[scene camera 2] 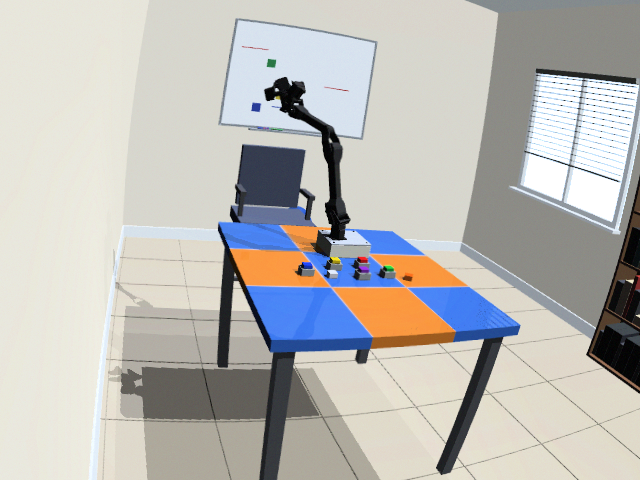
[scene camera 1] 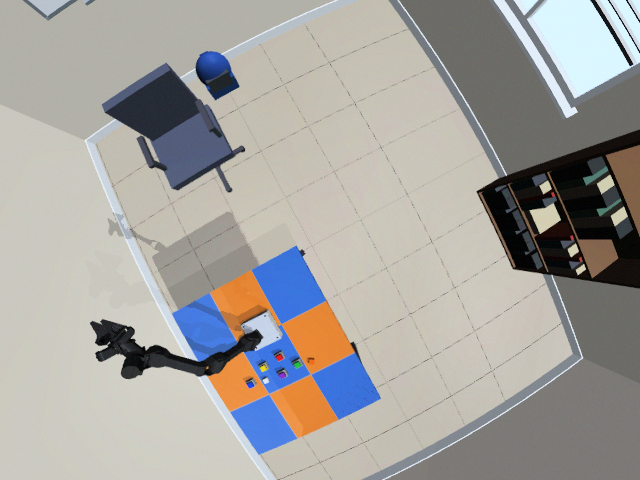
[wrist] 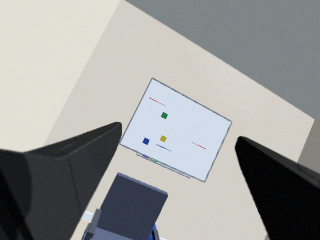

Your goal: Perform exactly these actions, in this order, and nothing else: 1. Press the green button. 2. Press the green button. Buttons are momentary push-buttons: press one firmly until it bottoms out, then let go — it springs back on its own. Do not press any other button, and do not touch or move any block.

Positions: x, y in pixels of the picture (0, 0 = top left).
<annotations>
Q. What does my gripper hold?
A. Nothing.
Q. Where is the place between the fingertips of my gripper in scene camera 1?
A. At 96, 321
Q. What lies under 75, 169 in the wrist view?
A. My gripper.
</annotations>
